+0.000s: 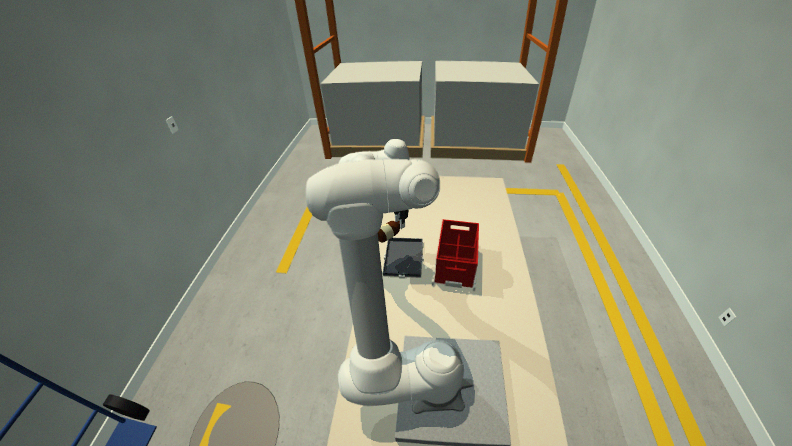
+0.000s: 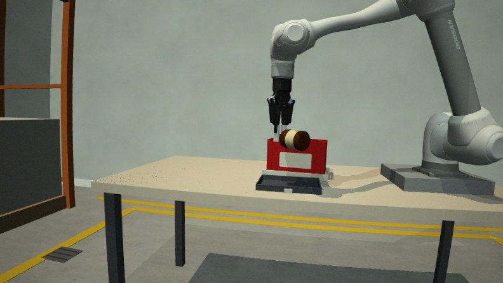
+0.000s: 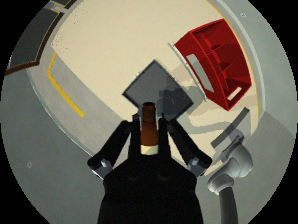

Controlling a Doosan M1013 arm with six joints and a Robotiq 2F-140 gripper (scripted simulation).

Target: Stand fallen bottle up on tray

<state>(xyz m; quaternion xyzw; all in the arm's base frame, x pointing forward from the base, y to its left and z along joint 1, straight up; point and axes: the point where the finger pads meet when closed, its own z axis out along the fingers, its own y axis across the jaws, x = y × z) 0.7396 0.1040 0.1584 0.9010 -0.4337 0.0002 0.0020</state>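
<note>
My hand is 40 mm past the bottle, 40 mm to the right of it and 20 mm above it. Also, from my hand: tray (50 mm behind, 10 mm to the right, 210 mm below); then red crate (110 mm behind, 280 mm to the right, 140 mm below).
</note>
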